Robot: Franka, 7 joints.
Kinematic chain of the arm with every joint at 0, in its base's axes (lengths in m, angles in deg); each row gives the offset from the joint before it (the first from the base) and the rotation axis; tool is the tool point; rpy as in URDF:
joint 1: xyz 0 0 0.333 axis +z
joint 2: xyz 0 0 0 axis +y
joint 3: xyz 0 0 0.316 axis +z
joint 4: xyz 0.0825 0 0 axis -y
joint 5: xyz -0.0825 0 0.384 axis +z
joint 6: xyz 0 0 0 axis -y
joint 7: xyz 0.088 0 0 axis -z
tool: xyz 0 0 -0.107 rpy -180 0 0
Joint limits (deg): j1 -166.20..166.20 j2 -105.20..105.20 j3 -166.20..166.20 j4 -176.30..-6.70 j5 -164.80..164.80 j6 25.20..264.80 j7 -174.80..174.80
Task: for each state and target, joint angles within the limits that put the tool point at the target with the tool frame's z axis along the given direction. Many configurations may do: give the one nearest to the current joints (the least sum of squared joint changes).
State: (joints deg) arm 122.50 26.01 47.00 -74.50 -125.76 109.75 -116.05
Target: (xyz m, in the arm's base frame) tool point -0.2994 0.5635 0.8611 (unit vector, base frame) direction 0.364 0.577 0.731
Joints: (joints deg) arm 101.34 19.07 28.61 -57.57 -144.52 115.86 -116.05
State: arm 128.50 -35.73 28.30 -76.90 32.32 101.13 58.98
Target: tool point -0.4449 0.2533 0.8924 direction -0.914 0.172 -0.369
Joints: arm 121.35 -8.22 24.46 -78.17 33.05 133.51 58.98
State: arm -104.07 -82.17 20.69 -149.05 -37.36 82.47 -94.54
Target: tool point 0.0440 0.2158 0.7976 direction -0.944 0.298 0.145
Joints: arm -100.05 -105.20 13.85 -129.29 -91.42 83.92 -94.54
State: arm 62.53 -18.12 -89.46 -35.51 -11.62 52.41 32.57
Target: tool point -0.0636 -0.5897 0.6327 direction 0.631 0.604 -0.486
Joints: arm 45.97 -56.35 -94.13 -41.19 6.84 43.01 32.57
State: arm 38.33 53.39 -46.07 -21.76 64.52 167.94 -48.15
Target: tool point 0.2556 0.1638 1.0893 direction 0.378 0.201 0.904
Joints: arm 53.05 22.84 -46.11 -10.09 71.99 187.31 -48.15
